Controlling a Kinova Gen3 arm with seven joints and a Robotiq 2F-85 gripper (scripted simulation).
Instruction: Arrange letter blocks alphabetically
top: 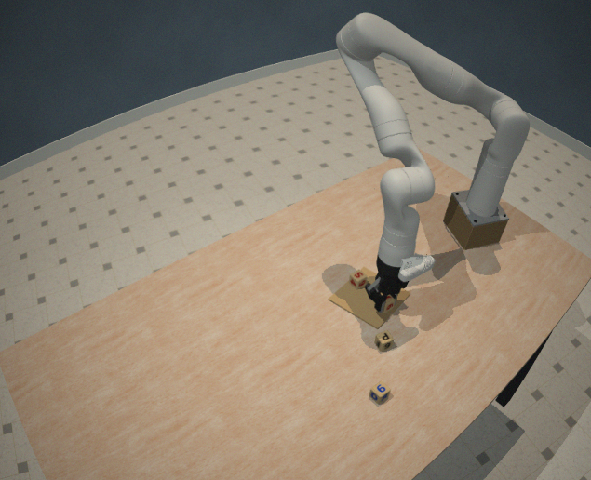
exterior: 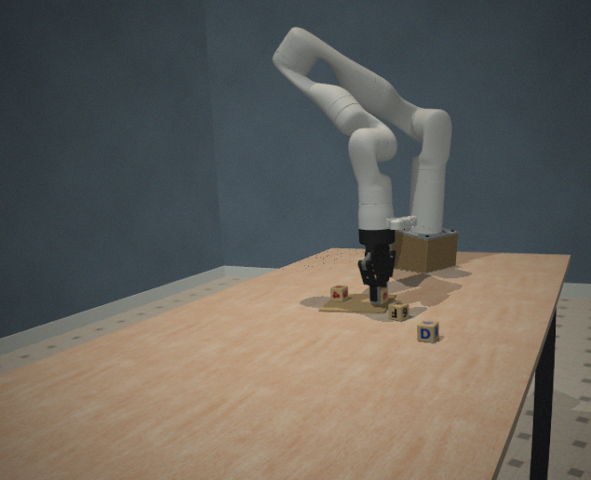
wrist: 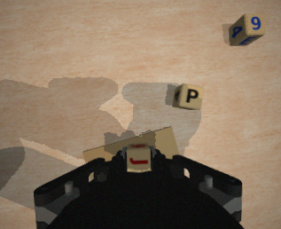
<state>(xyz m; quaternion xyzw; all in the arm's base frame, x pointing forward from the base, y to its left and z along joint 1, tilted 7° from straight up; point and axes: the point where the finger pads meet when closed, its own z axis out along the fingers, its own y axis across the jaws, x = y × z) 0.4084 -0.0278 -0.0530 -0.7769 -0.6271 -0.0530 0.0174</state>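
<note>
Now: hand 5 cm to the left of the tan mat, 3 cm above it and 1 cm past it.
</note>
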